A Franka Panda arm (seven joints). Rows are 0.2 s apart.
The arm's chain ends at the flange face. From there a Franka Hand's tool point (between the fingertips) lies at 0.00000 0.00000 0.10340 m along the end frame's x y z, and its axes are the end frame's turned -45 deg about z.
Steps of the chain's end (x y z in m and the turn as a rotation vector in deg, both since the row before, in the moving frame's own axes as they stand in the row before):
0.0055 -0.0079 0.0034 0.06 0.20 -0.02
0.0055 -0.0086 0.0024 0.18 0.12 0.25
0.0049 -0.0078 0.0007 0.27 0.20 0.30
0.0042 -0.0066 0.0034 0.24 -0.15 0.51
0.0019 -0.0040 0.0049 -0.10 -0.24 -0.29
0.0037 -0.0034 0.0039 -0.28 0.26 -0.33
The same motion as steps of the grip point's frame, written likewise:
0.0098 -0.0015 0.0034 -0.10 0.18 -0.02
0.0104 -0.0023 0.0024 0.04 0.21 0.25
0.0096 -0.0021 0.0007 0.05 0.33 0.30
0.0078 -0.0022 0.0034 0.28 0.06 0.51
0.0037 -0.0017 0.0049 0.10 -0.24 -0.29
0.0050 0.0009 0.0039 -0.38 -0.01 -0.33

